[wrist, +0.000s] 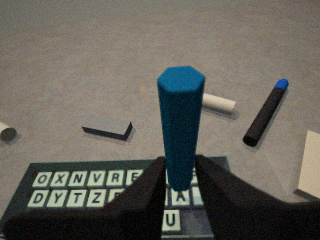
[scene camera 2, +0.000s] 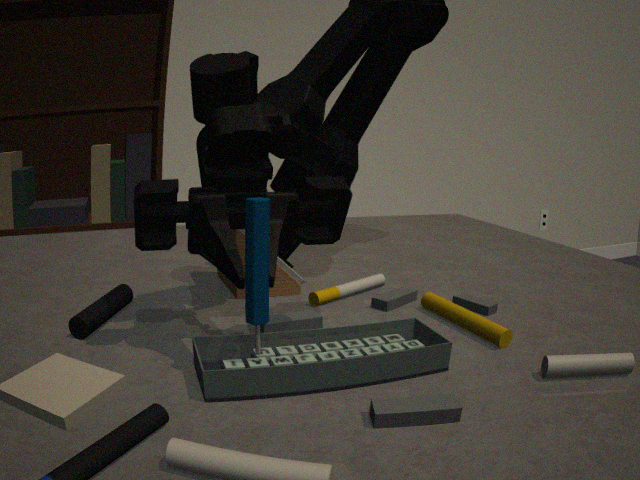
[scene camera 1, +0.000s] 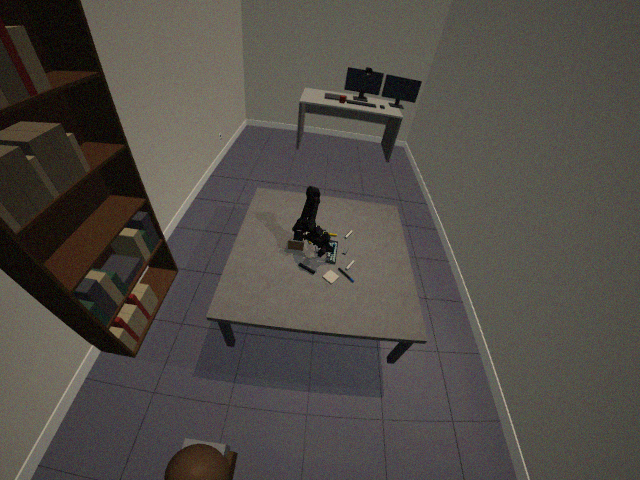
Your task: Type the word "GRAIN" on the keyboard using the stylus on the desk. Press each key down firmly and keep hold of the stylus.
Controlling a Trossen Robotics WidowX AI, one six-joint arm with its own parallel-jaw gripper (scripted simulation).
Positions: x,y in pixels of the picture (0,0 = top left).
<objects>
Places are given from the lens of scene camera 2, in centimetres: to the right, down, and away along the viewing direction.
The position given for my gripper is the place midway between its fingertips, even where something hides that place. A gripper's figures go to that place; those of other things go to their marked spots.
my gripper (scene camera 2: 257,284): -5, 3, 39
blue stylus (scene camera 2: 257,210): -4, -2, 37
</objects>
